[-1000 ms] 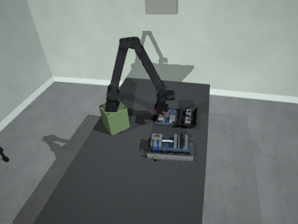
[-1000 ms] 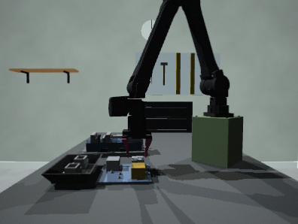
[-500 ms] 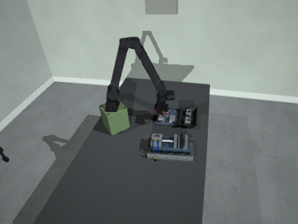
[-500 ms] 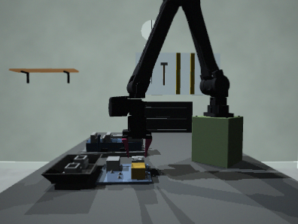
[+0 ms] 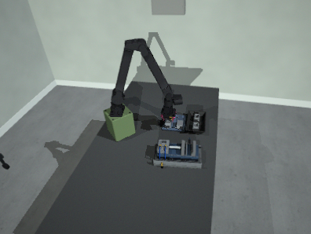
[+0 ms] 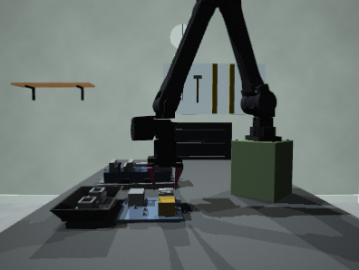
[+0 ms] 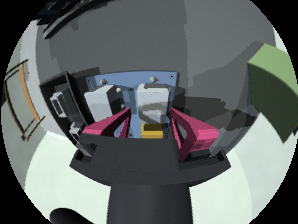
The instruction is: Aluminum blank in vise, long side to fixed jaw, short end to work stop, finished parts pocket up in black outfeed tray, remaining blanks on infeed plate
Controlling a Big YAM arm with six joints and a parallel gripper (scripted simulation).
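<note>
Right now the gray aluminum blank is 30 mm below my hand. The rest, counted from my hand: vise: 80 mm ahead, 290 mm to the right, 20 mm below; then yellow brass blank: 10 mm ahead, 90 mm to the left, 30 mm below.
</note>
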